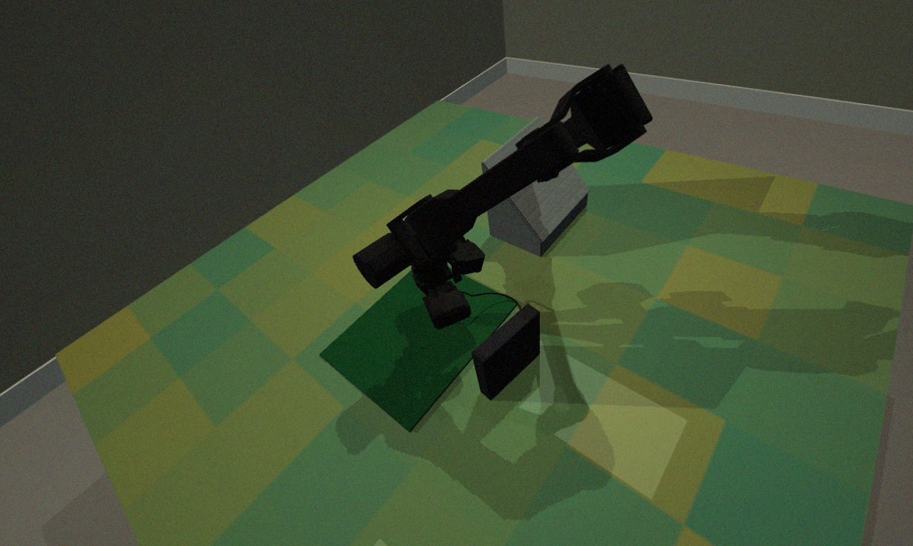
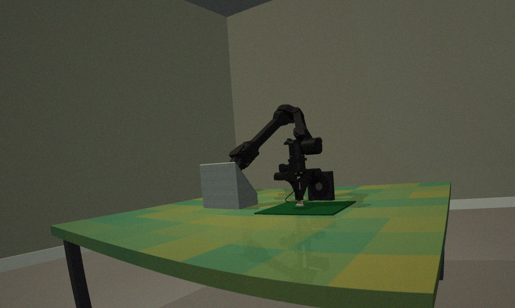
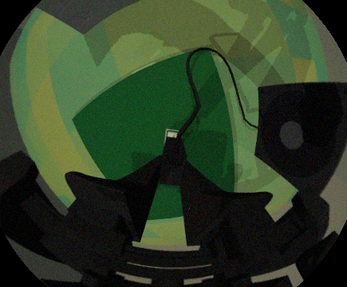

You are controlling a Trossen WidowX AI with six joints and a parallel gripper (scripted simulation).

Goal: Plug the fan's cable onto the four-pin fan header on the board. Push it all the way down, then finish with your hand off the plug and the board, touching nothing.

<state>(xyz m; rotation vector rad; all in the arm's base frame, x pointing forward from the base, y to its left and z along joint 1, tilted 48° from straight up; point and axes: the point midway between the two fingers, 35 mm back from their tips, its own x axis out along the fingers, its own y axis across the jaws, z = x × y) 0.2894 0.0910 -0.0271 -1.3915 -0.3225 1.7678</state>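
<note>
My gripper tip is 40 mm short of the dark green board, 30 mm to the left of it and 50 mm above it. Round my gripper tip: black fan: 10 mm ahead, 150 mm to the left, 20 mm above; black plug: 10 mm behind, 10 mm above.
</note>
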